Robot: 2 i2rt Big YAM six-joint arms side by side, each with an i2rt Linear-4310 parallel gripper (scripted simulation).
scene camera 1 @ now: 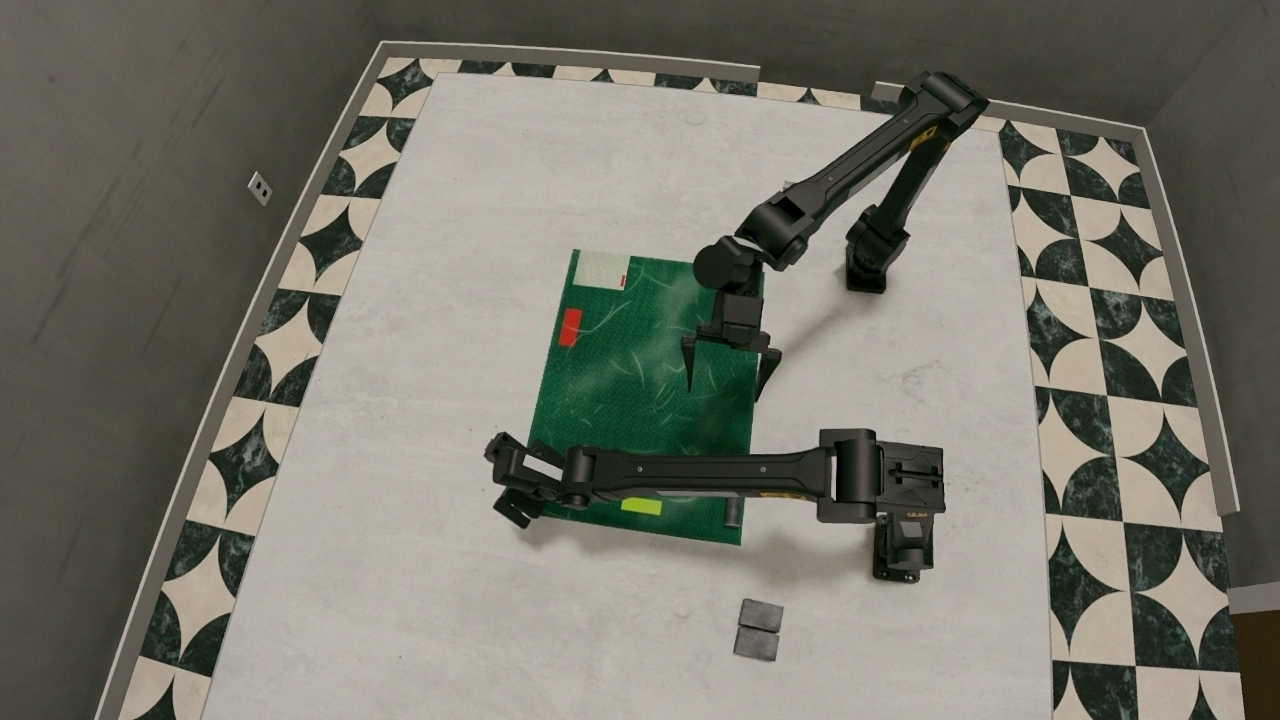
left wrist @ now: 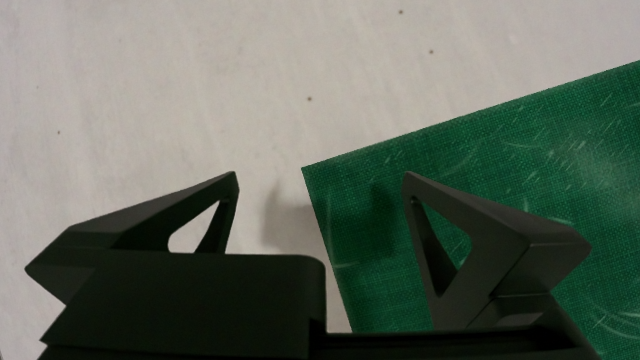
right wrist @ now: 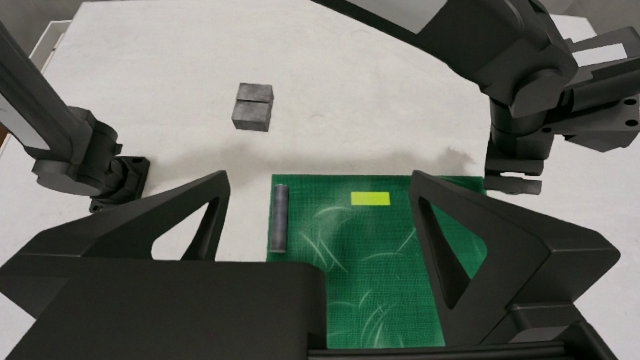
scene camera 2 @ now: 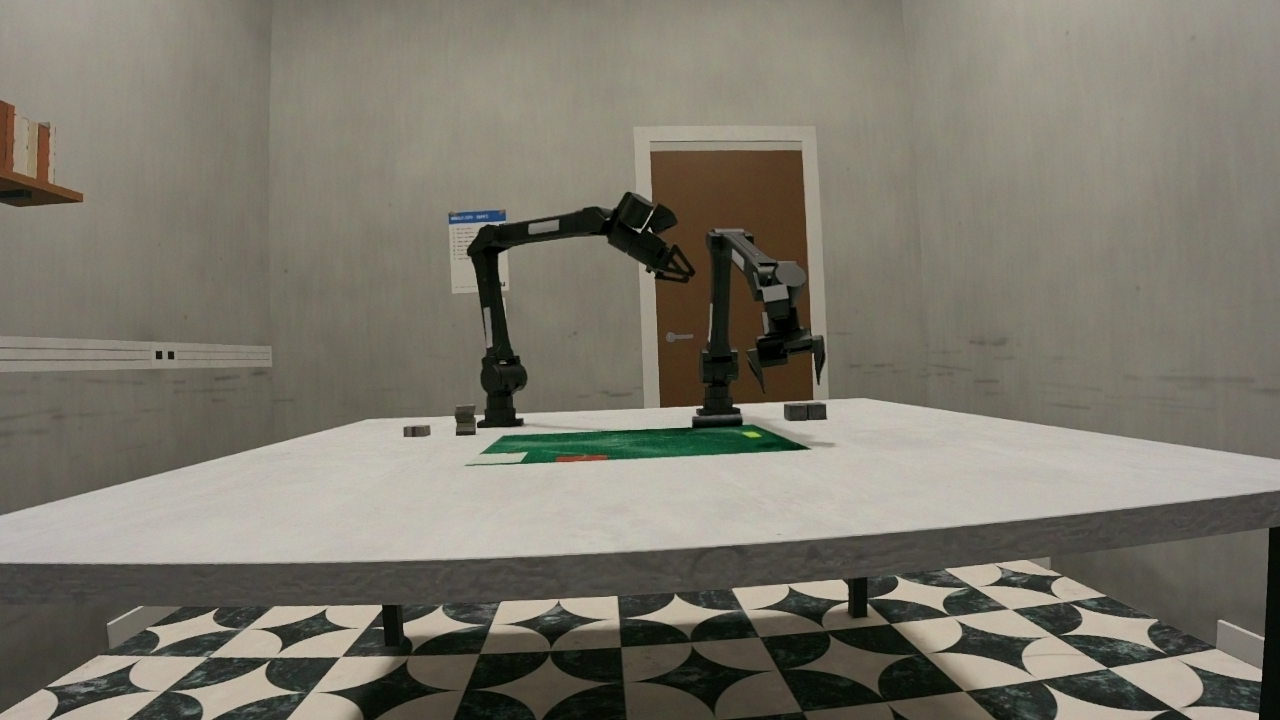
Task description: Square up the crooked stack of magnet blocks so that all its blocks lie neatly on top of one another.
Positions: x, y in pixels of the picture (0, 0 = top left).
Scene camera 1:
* my left gripper: 514, 484
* my right gripper: 722, 397
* green mat: 615, 378
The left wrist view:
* my left gripper: 320, 180
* green mat: 559, 153
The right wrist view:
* my left gripper: 513, 167
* my right gripper: 319, 180
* green mat: 359, 230
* dark cylinder: 278, 244
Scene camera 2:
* my left gripper: 791, 387
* my right gripper: 691, 277
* green mat: 665, 442
